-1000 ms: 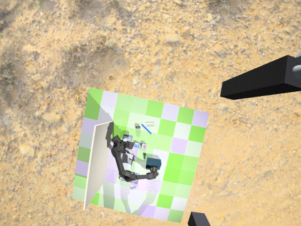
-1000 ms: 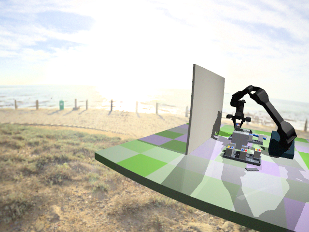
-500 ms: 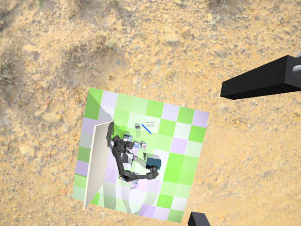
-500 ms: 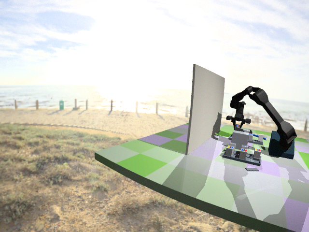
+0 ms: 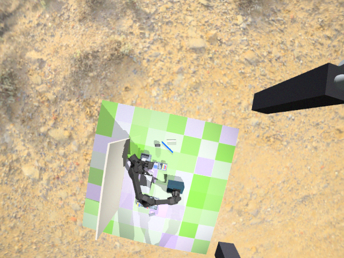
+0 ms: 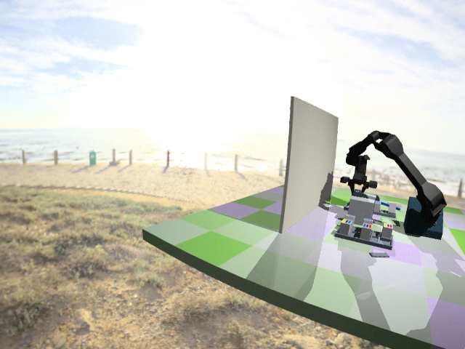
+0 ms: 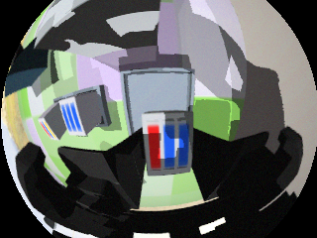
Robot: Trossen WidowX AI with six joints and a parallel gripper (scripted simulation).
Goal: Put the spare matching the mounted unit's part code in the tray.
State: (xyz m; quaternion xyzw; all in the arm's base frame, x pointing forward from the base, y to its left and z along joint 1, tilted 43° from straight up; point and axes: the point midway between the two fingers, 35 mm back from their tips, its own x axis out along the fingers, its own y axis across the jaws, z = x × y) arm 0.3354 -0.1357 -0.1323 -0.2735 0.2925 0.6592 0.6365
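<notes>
My gripper tip is 30 mm below the spare. From my gripper tip the other things lie so: mounted unit 50 mm behind, 190 mm to the left, 10 mm above; tray 40 mm below; dark piece 90 mm behind, 160 mm to the right, 20 mm below.
</notes>
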